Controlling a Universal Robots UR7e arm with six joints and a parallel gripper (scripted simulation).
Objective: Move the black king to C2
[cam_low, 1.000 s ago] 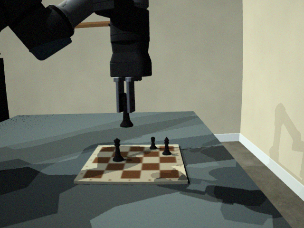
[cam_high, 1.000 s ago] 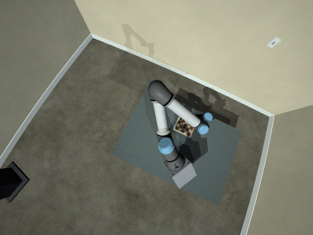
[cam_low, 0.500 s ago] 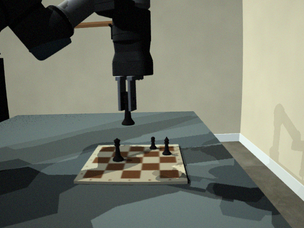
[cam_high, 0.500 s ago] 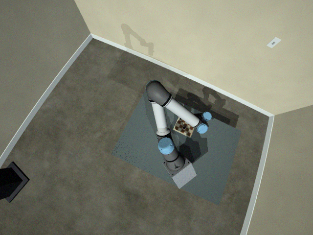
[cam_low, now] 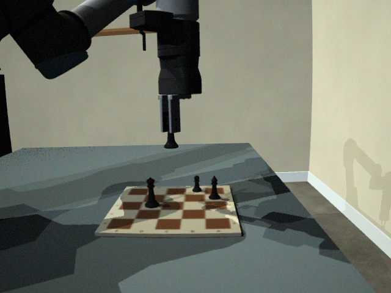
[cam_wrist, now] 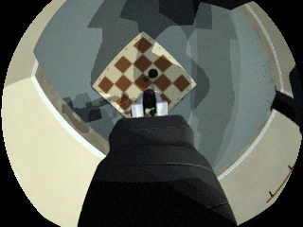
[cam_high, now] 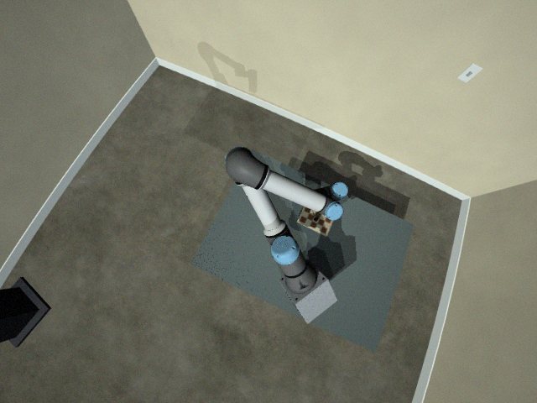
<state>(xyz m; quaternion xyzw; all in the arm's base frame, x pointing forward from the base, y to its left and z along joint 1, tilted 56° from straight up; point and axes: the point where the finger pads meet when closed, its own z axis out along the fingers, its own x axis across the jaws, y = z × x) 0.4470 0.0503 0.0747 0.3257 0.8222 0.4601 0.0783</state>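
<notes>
My hand is 12 cm above the black queen, 3 cm to the left of it and 3 cm past it. From my hand the other things lie so: black pawn 13 cm below, 6 cm to the left, 3 cm ahead; black king 1 cm below; black bishop 13 cm below, 7 cm ahead, 3 cm to the left.
</notes>
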